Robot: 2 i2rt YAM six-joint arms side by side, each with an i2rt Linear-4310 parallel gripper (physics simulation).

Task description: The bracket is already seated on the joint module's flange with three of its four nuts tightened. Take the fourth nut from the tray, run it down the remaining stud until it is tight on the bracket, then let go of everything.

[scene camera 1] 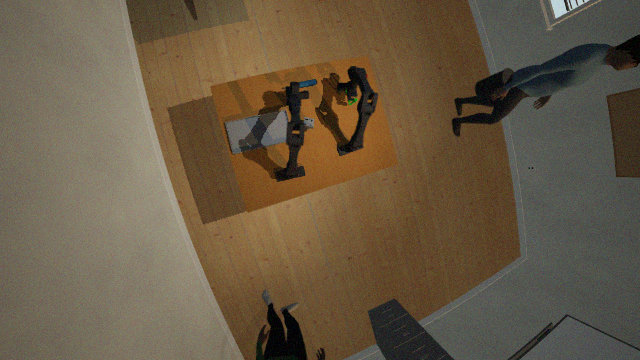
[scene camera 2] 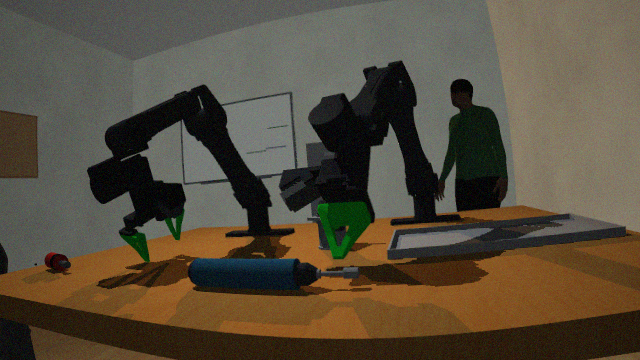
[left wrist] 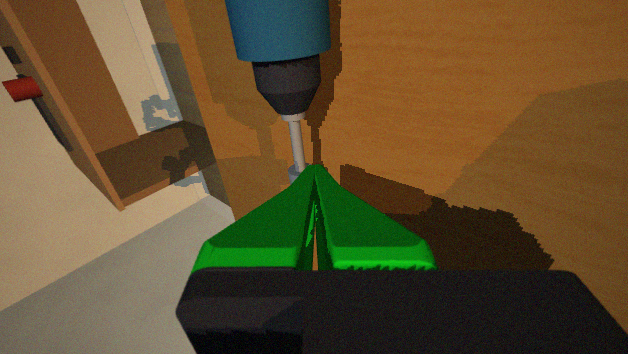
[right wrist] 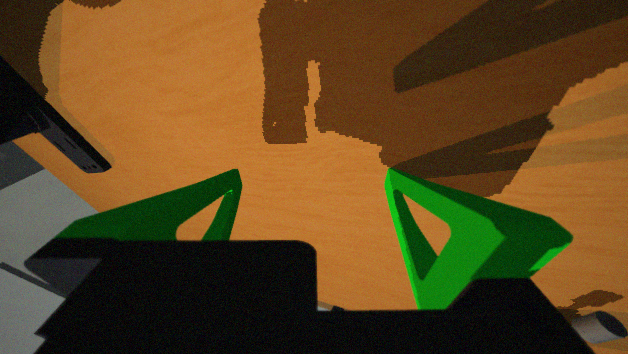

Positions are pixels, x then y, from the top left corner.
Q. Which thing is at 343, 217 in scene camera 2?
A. The left gripper.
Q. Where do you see a grey tray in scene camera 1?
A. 255, 132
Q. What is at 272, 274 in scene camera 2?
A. A blue driver.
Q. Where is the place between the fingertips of the right gripper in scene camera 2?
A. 163, 250
